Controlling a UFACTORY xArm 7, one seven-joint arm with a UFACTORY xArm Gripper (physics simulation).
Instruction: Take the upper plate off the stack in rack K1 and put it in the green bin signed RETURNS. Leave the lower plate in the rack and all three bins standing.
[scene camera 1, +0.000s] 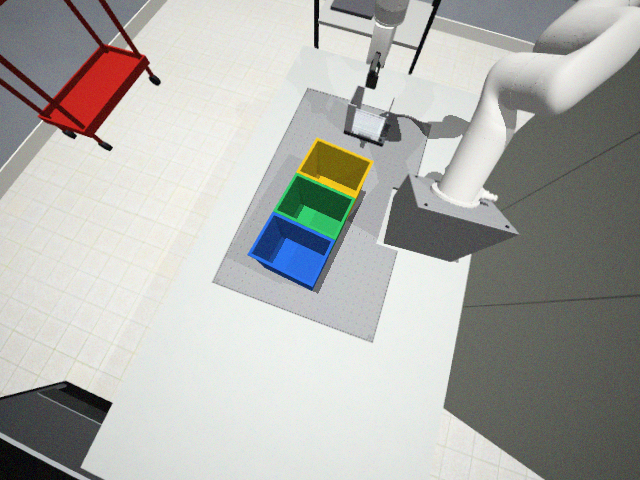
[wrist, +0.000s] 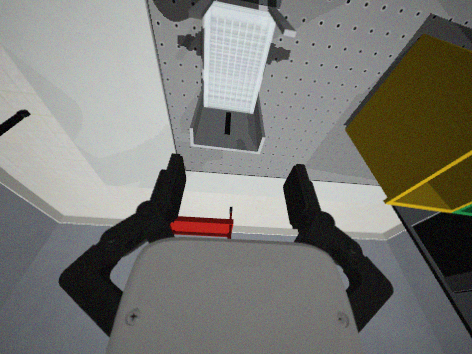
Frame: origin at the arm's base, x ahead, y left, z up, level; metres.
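Where they show: gripper, fingertip midpoint: (scene camera 1: 374, 77) (wrist: 237, 170); arm's base, origin of the base link: (scene camera 1: 453, 196).
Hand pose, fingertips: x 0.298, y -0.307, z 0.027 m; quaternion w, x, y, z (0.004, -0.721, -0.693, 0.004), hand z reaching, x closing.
Each offset is from my fingertips to the top centre of the thing. Level surfaces: height alone.
Clear-white plates @[dx -0.011, dy -0.006, dz -0.178 m] (scene camera 1: 368, 124) (wrist: 237, 60) sit in the grey rack @[dx -0.021, dy -0.006, dz -0.087 m] (scene camera 1: 363, 139) (wrist: 226, 148); the line between upper and lower plate cannot be made out. The K1 sign is not readable. My gripper (scene camera 1: 371, 83) (wrist: 237, 170) is open and empty, raised above the table beyond the rack in the scene view; the plates lie ahead of the fingertips in the wrist view, apart from them. The green bin @[dx +0.048, dy +0.438, dz -0.045 m] (scene camera 1: 319, 217) (wrist: 465, 210) stands upright between the yellow bin @[dx +0.029, dy +0.308, dz -0.045 m] (scene camera 1: 338, 167) (wrist: 415, 110) and the blue bin @[dx +0.067, dy +0.567, dz -0.045 m] (scene camera 1: 302, 260). The RETURNS sign does not show.
The rack and bins stand on a grey perforated mat @[dz -0.225 m] (scene camera 1: 356, 310) (wrist: 320, 65) on the white table @[dz -0.238 m] (scene camera 1: 289, 382). The yellow bin is nearest the rack. The arm's base box (scene camera 1: 439, 222) stands right of the bins. A red cart (scene camera 1: 100, 93) (wrist: 200, 226) stands beyond the table.
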